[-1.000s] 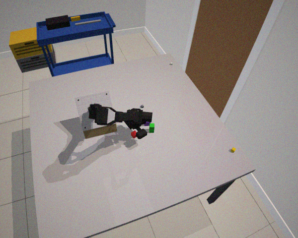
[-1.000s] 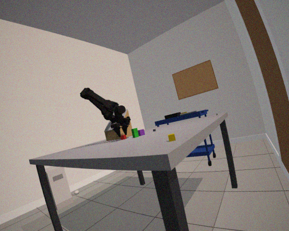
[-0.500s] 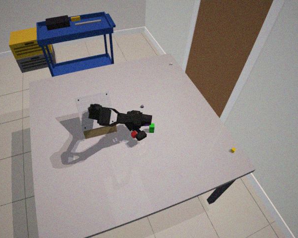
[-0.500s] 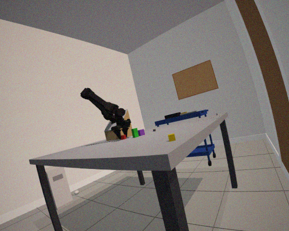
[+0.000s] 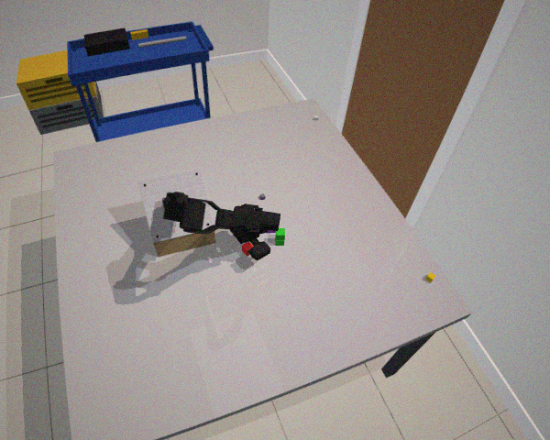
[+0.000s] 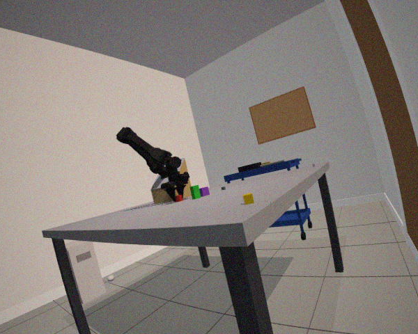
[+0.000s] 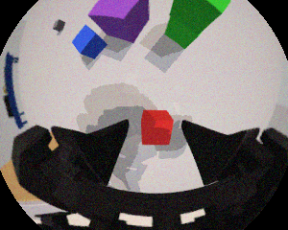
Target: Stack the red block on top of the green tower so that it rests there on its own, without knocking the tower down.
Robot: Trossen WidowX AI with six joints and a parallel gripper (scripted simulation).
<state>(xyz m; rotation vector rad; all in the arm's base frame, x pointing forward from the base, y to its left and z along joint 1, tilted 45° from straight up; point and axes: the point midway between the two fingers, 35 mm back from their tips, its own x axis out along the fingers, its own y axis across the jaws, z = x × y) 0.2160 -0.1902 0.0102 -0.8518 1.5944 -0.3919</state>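
Now: the purple block 110 mm ahead of my gripper tip, 70 mm to the left of it and 10 mm above it. Round my gripper tip: red block (10 mm above); blue block (80 mm ahead, 110 mm to the left, 10 mm above); yellow block (580 mm ahead, 310 mm to the right).
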